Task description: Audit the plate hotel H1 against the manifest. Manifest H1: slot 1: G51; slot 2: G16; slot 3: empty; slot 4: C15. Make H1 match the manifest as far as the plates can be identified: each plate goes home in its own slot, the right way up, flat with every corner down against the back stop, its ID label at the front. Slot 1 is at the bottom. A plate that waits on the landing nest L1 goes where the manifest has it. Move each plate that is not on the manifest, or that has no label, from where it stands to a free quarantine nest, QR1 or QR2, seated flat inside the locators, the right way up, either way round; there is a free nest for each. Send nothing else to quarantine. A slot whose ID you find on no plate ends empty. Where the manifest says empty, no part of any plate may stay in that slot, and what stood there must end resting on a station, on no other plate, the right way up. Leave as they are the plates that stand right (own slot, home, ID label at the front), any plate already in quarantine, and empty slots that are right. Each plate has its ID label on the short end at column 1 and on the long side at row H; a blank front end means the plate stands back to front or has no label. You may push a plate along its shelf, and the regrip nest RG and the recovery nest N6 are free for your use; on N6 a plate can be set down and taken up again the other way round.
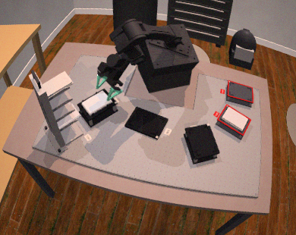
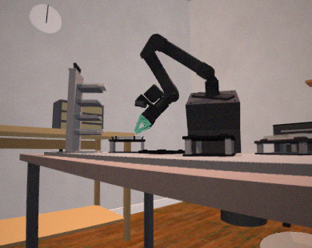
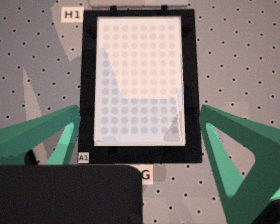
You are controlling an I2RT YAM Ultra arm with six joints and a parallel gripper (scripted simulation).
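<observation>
Right now the black regrip nest is 30 mm ahead of my hand, 20 mm to the right of it and 50 mm below it. Also, from my hand: recovery nest N6: 30 mm ahead, 220 mm to the left, 100 mm below; then RG label: 50 mm behind, 40 mm to the left, 100 mm below; then H1 tag: 190 mm ahead, 10 mm to the right, 100 mm below.
</observation>
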